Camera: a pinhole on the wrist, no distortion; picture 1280 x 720 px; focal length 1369.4 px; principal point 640.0 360.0 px. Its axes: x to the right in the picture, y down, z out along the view. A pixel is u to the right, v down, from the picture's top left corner.
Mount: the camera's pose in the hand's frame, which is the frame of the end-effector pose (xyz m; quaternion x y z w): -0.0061 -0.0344 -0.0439 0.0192 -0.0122 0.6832 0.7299
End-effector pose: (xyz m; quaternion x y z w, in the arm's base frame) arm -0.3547 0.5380 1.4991 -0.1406 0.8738 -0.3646 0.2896
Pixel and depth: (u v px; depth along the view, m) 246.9 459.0 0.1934
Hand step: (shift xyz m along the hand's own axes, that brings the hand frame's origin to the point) -0.0221 -0.0975 0.1470
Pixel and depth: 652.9 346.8 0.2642
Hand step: -0.0012 -0.0439 0.2201
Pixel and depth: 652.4 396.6 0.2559
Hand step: -0.0106 -0.0431 0.2119
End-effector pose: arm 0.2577 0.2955 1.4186 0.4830 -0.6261 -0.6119 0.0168
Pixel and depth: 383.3 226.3 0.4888
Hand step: 0.0396 -0.1507 0.4398
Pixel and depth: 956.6 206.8 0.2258
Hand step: 0.0245 0.0059 0.1837
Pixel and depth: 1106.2 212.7 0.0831
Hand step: 0.0054 -0.0105 0.0403
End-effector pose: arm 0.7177 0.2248 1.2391 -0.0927 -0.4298 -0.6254 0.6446
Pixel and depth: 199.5 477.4 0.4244
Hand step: -0.0479 -0.1871 0.3745
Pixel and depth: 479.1 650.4 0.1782
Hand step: -0.0437 -0.0608 0.1336
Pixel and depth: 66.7 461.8 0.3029
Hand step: -0.0344 -0.1729 0.2534
